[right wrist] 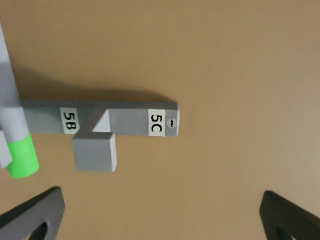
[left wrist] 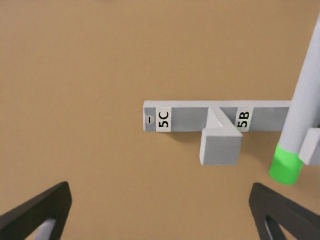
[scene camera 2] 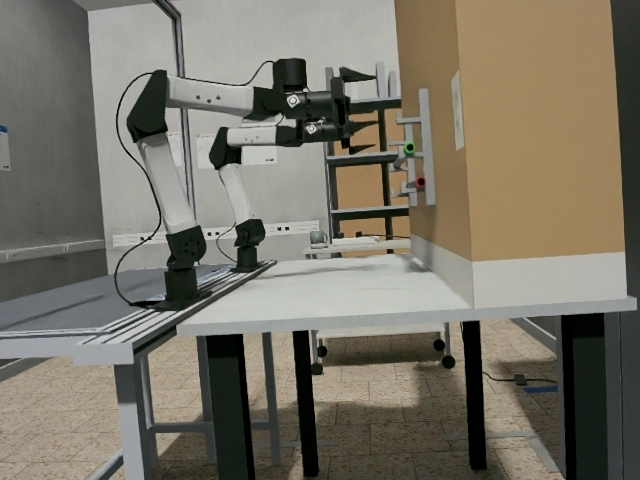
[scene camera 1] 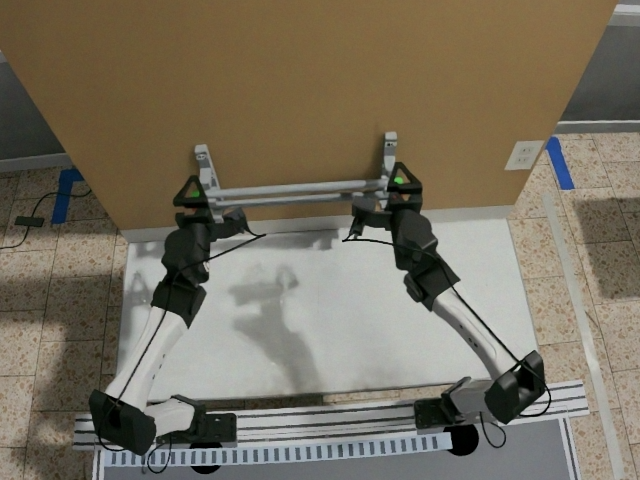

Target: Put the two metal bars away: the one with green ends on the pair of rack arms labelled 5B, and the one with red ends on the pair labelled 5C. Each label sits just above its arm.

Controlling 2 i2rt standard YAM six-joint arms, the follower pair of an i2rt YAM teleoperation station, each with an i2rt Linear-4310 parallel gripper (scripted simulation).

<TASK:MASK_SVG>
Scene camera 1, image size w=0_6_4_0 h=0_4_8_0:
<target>green-ended bar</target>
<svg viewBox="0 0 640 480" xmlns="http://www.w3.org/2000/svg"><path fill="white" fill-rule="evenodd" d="M192 192L192 197L198 197L200 194L199 191ZM389 179L205 191L208 199L384 188L387 187Z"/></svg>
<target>red-ended bar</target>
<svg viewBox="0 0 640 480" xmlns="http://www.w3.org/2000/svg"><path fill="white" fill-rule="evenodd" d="M388 196L383 196L383 191L218 201L217 207L210 209L221 210L240 207L353 201L355 195L371 200L388 199Z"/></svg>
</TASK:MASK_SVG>
